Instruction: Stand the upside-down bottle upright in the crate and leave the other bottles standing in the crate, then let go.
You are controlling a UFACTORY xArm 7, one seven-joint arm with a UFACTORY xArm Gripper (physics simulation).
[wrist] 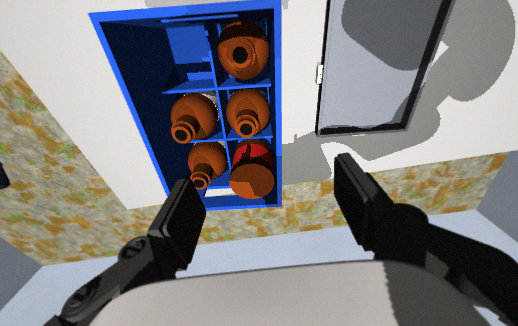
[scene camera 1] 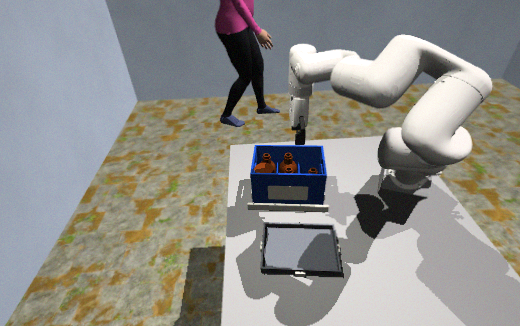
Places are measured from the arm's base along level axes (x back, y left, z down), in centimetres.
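Where they show: gripper, fingertip midpoint: (wrist: 264,184) (scene camera 1: 297,137); arm's base, link origin: (scene camera 1: 408,171).
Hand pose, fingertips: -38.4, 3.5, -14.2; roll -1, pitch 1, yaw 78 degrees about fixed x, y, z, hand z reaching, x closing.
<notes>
Things, the pixels of their centre, and the offset from my fingertips, as dx, dy, dz. "pt": a spot on its surface instead. Level surfaces: height alone.
- upside-down bottle, body centre: (wrist: 252,157) (scene camera 1: 264,184) -12.3, -1.0, +23.3
- blue crate, body centre: (wrist: 221,115) (scene camera 1: 288,176) -3.7, -6.4, +23.1
- crate compartment, surface spot: (wrist: 187,50) pt +5.3, -13.0, +31.1
- pale strip, surface spot: (scene camera 1: 288,207) pt -2.4, +4.0, +29.9
- dark-rimmed tray, surface spot: (wrist: 360,131) pt -8.9, +22.4, +29.8
- white table, surface height: dz +31.9
The upside-down bottle (scene camera 1: 264,169) (wrist: 251,181) stands base up in an end compartment of the blue crate (scene camera 1: 314,188) (wrist: 278,150), its flat orange base on top and a red label below; its neck is hidden. The other brown bottles stand neck up in the crate: one (wrist: 243,67) at the opposite end of the same row, one (wrist: 247,107) in the middle of that row, and two (wrist: 197,110) (wrist: 210,156) in the other row. My gripper (scene camera 1: 300,139) (wrist: 264,184) is open and empty, above the crate's far side in the scene view and apart from the bottles.
One crate compartment (wrist: 187,50) holds no bottle. A pale strip (scene camera 1: 288,207) lies along the crate's front. A dark-rimmed tray (scene camera 1: 263,250) (wrist: 360,131) lies on the white table (scene camera 1: 240,300) in front of it. A person (scene camera 1: 242,52) stands on the floor behind the table.
</notes>
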